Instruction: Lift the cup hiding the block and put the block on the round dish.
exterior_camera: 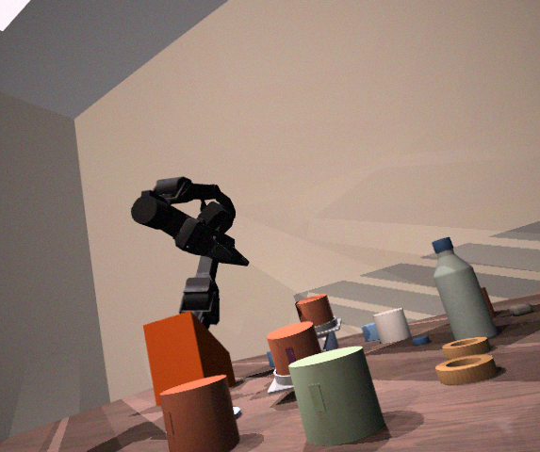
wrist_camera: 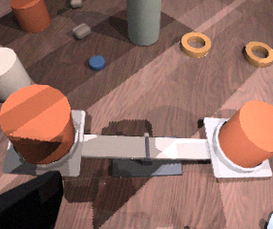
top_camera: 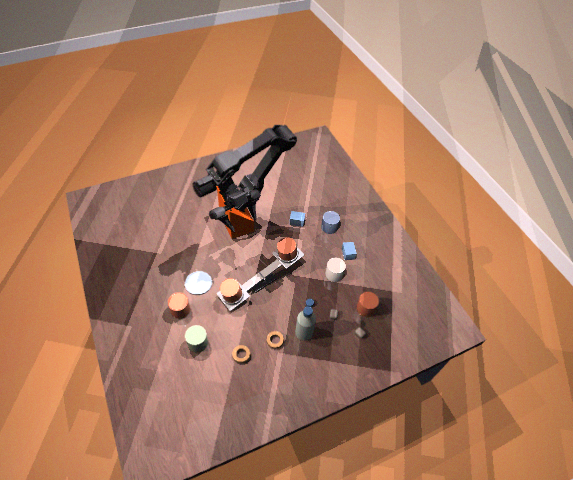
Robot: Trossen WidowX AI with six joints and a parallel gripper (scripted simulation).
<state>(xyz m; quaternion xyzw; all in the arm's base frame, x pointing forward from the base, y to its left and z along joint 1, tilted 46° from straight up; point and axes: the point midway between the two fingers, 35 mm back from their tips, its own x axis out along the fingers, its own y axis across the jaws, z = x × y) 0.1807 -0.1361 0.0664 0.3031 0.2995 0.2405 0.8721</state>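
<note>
Now: the grey block 12 cm ahead of my gripper tip, 11 cm to the right of it and 20 cm below it. Also, from my gripper tip: white cylinder (19 cm ahead, 31 cm to the left, 20 cm below); then green cylinder (24 cm ahead, 30 cm to the right, 20 cm below); then pale blue round dish (1 cm ahead, 20 cm to the right, 23 cm below).
</note>
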